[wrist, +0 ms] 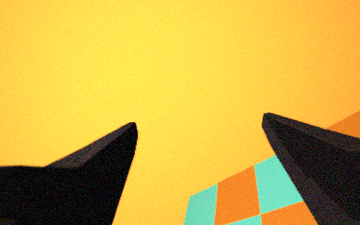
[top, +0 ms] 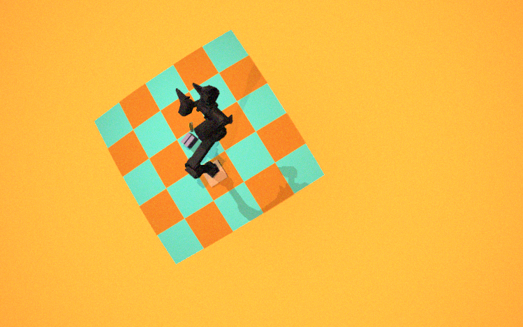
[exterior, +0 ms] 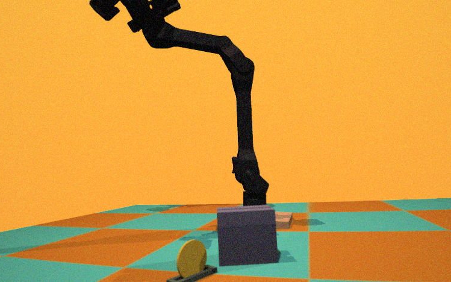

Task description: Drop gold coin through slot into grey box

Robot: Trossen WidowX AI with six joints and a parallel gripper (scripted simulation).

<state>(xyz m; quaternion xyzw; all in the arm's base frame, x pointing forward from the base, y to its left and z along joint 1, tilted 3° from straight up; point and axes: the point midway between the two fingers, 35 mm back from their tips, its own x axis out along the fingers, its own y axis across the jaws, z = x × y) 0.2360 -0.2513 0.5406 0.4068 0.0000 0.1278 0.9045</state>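
Now: gripper tip 560 mm above the coin, 200 mm to the right of it and 90 mm short of it.
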